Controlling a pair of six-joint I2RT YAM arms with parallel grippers.
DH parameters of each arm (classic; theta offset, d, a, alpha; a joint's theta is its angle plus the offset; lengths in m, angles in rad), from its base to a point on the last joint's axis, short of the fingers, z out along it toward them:
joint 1: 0 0.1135 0.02 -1.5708
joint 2: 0 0 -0.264 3.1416
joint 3: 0.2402 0 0.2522 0
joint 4: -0.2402 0 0.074 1.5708
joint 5: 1.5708 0 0 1.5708
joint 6: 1.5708 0.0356 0 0
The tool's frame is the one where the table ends.
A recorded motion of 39 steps. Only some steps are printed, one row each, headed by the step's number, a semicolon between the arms.
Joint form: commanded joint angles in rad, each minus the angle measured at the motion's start. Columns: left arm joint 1, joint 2, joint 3, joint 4, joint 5, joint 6; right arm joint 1, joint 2, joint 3, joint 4, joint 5, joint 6.
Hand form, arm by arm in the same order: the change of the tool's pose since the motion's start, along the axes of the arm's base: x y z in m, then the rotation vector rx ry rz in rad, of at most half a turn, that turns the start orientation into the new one. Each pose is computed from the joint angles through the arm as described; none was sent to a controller.
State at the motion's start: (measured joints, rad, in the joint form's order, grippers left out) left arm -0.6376 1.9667 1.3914 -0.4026 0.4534 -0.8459; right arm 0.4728 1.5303 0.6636 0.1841 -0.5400 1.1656
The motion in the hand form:
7: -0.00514 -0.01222 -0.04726 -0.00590 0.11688 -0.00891; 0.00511 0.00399 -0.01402 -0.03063 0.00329 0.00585
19: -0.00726 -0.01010 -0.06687 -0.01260 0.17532 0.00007; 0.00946 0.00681 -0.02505 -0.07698 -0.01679 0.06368
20: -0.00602 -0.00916 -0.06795 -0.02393 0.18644 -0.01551; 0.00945 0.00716 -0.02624 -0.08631 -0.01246 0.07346
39: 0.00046 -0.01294 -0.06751 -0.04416 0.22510 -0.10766; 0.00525 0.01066 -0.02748 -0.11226 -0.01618 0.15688
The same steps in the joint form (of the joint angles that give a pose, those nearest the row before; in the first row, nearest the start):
7: -0.0264 0.1005 -0.0427 0.0825 0.0546 -0.0620; 0.0057 0.0650 0.0066 0.0298 0.0164 -0.0230
19: -0.0232 0.1344 -0.0737 0.1195 0.0869 -0.0912; 0.0065 0.1193 0.0263 0.0161 0.0073 -0.1105
20: -0.0178 0.1403 -0.0694 0.1142 0.1112 -0.0802; 0.0073 0.1240 0.0311 0.0015 0.0055 -0.1229
39: -0.0098 0.1815 0.0059 0.0206 0.1962 0.0015; 0.0207 0.1263 0.0449 -0.0624 -0.0261 -0.2012

